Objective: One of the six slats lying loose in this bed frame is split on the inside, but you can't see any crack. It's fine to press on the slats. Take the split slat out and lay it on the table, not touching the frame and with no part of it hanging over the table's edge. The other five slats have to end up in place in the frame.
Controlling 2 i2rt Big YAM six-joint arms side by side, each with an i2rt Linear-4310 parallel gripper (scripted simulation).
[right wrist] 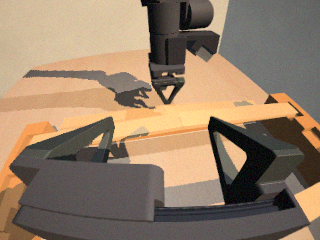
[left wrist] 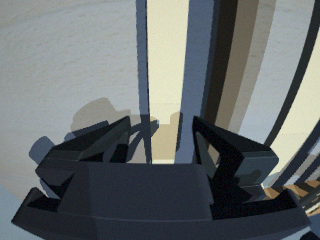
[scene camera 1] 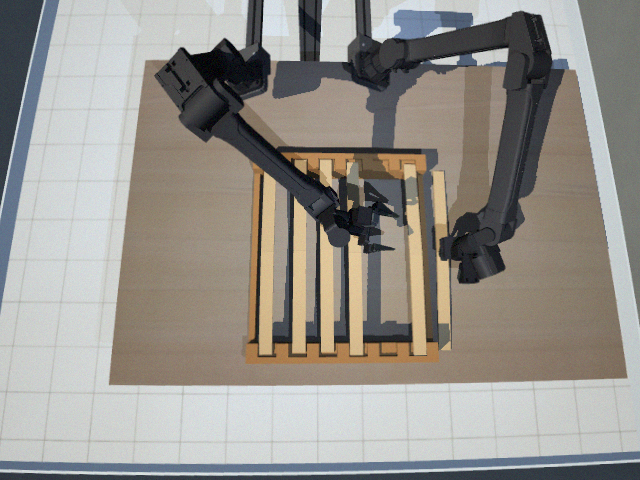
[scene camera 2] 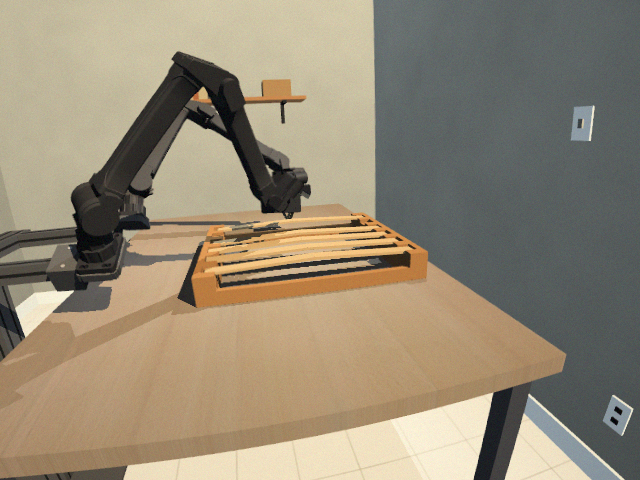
In view: my left gripper (left wrist: pixel 161 121), my right gripper (right wrist: pixel 161 121) and an orange bed frame (scene camera 1: pixel 370 166).
The orange bed frame shows as well in scene camera 2 (scene camera 2: pixel 412 265). My left gripper is seen too in the right wrist view (right wrist: pixel 165 96).
